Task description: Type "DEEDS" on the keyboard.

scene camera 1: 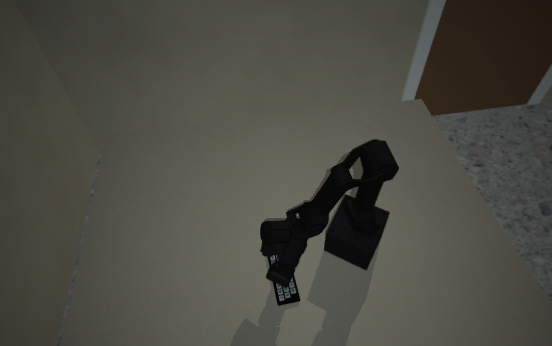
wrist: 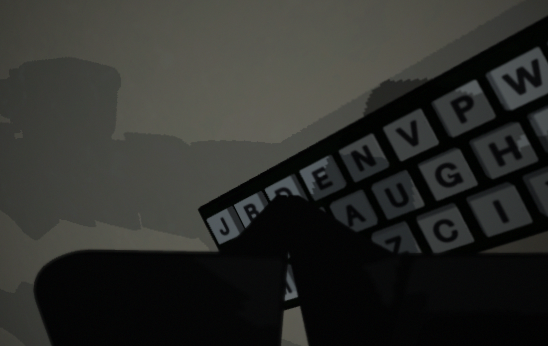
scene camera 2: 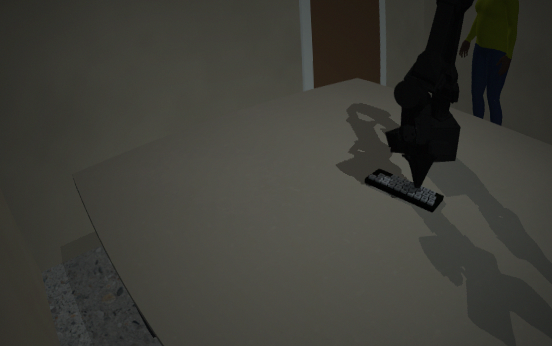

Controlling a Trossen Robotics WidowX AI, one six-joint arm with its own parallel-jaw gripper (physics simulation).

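Seen in the pictures: gripper, fingertip midpoint: (wrist: 286, 206) (scene camera 2: 417, 188); arm's base, origin of the base link: (scene camera 1: 365, 226) (scene camera 2: 438, 113).
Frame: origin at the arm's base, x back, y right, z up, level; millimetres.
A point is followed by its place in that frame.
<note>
A small black keyboard with light keys (scene camera 1: 288, 295) {x -219, y -165, z -101 mm} (scene camera 2: 395, 186) {x -264, y -78, z -100 mm} (wrist: 448, 174) {x -243, y -74, z -101 mm} lies flat on the table. My gripper (scene camera 1: 281, 276) {x -246, y -130, z -86 mm} (scene camera 2: 418, 186) {x -246, y -130, z -86 mm} (wrist: 286, 206) {x -246, y -130, z -86 mm} is shut and empty, pointing down over the keyboard. In the wrist view its tip covers the lower part of the D key (wrist: 283, 188) {x -251, y -135, z -101 mm}. The E key (wrist: 323, 178) {x -251, y -117, z -101 mm} is beside it, just right of the tip, partly in shadow. The J key (wrist: 224, 226) {x -239, y -170, z -101 mm} is at the keyboard's corner. The fingers hide several keys, and the S key does not show in the wrist view. Whether the tip touches a key is unclear.
The table (scene camera 1: 200, 200) {x -522, y 176, z -117 mm} (scene camera 2: 225, 225) {x -617, y 28, z -117 mm} carries the arm's dark base block (scene camera 1: 350, 245) {x -44, y -47, z -26 mm}, close to the keyboard. The arm's shadows fall across the table. A brown door (scene camera 1: 480, 55) (scene camera 2: 345, 40) is behind, and a person in a green top (scene camera 2: 495, 27) stands beyond the table.
</note>
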